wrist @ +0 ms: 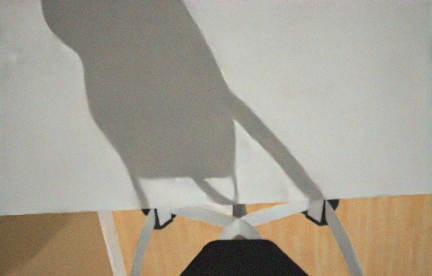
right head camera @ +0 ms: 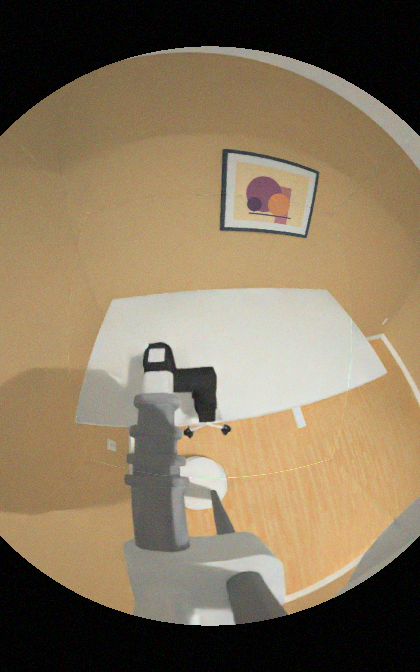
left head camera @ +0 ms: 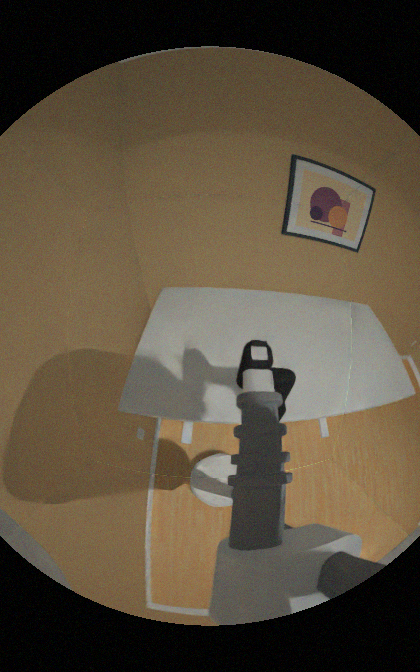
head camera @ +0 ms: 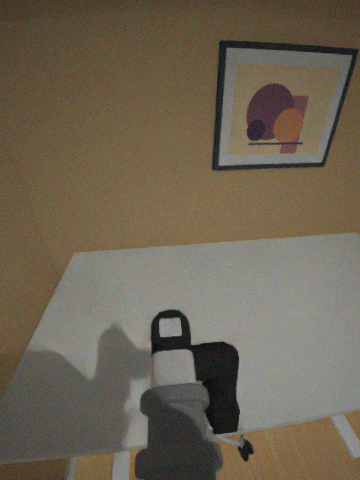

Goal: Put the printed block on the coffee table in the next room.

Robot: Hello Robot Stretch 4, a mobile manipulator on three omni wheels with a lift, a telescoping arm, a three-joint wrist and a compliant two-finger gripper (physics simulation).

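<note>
A wide white table (head camera: 280,300) (left head camera: 320,340) (right head camera: 270,340) (wrist: 350,100) stands against the wall. My gripper (right head camera: 207,430) (wrist: 237,191) is open, its two fingertips far apart at the table's front edge; the edge cuts off part of both tips in the wrist view. No block shows between the fingers. I cannot make out the printed block; a faint pale spot lies on the tabletop at the far left of the wrist view, too unclear to name. The arm and wrist hide part of the tabletop in the head views.
A round white object (left head camera: 207,490) (right head camera: 212,477) stands on the wooden floor in front of the table. A framed picture (head camera: 285,115) (left head camera: 327,205) (right head camera: 270,192) hangs on the wall behind. A wall outlet (right head camera: 111,444) is left of the arm. The arm's shadow falls on the table.
</note>
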